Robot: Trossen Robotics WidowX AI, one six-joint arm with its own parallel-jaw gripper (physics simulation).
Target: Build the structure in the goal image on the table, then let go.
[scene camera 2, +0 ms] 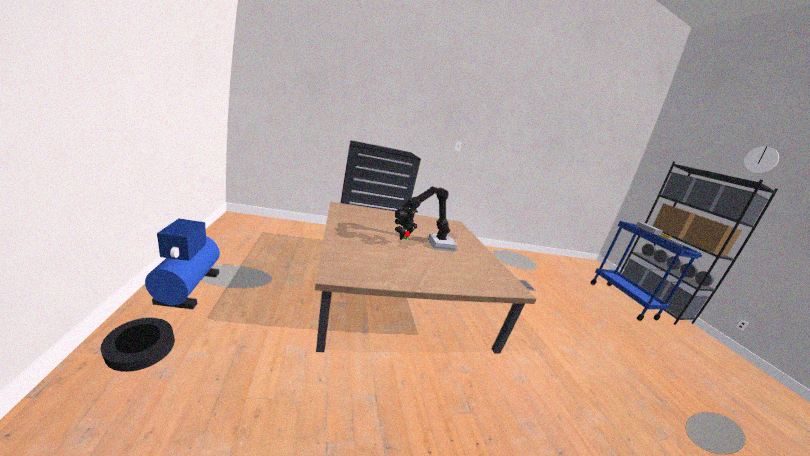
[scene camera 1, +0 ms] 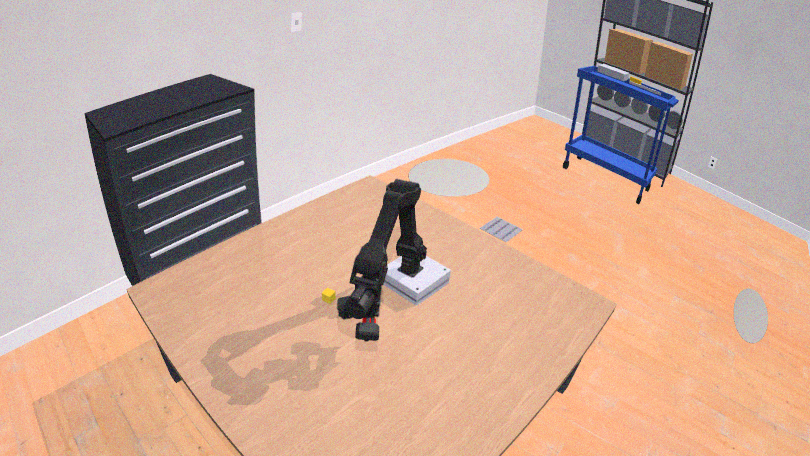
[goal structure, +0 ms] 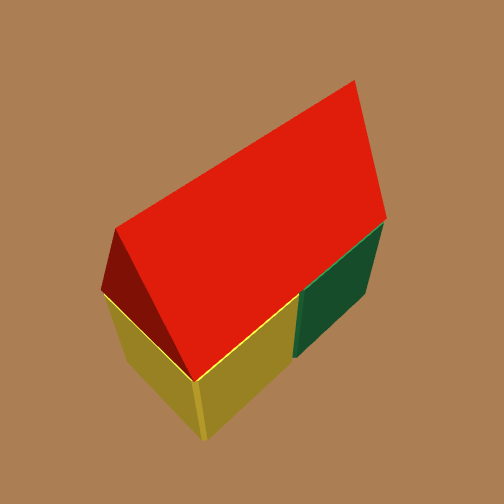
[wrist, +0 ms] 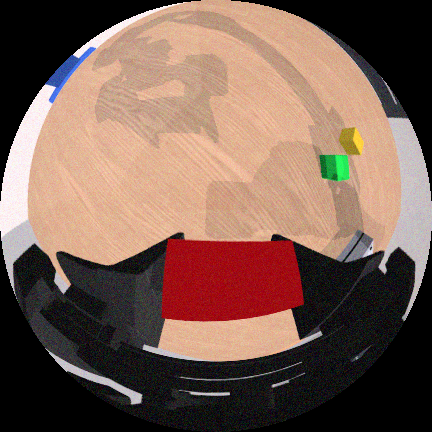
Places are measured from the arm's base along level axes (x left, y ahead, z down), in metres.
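Where they show: gripper, fingertip midpoint: (scene camera 2: 403,238) (wrist: 228,239); arm's base, origin of the base link: (scene camera 2: 441,238) (scene camera 1: 410,269).
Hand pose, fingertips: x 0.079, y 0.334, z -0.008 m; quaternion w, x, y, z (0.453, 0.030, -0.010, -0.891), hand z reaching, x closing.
Note:
Things, the pixels of their top centre, and the offset from my fingertips. Level surfaces: height alone.
- red block, middle of its top: (wrist: 245,312) (scene camera 2: 405,230) dx +0.002, dy +0.001, dz -0.058 m
- table, its level: dz +0.064 m
- green block, middle of its top: (wrist: 342,167) dx -0.149, dy -0.079, dz +0.031 m
- yellow block, middle of its top: (wrist: 358,140) (scene camera 1: 328,292) dx -0.226, dy -0.089, dz +0.031 m
My gripper (scene camera 1: 368,325) (scene camera 2: 406,232) (wrist: 228,239) is shut on a red block (scene camera 1: 369,321) (scene camera 2: 406,233) (wrist: 231,280), whose face fills the space between the fingers in the wrist view. It holds the block raised above the table (scene camera 1: 481,368) (scene camera 2: 408,271) (wrist: 150,200). A green block (wrist: 335,167) sits on the table at the right of the wrist view; a bit of the green block (scene camera 2: 405,237) shows under the gripper in scene camera 2, and the arm hides it in scene camera 1. A yellow block (scene camera 1: 328,295) (wrist: 351,141) sits on the table near the green one, apart from the gripper.
The arm's pale base (scene camera 1: 418,290) (scene camera 2: 442,244) (wrist: 357,246) is on the table beside the blocks. A dark drawer cabinet (scene camera 1: 187,169) (scene camera 2: 379,175) stands behind the table. A blue cart (scene camera 1: 612,160) and a shelf unit stand off to the right on the floor.

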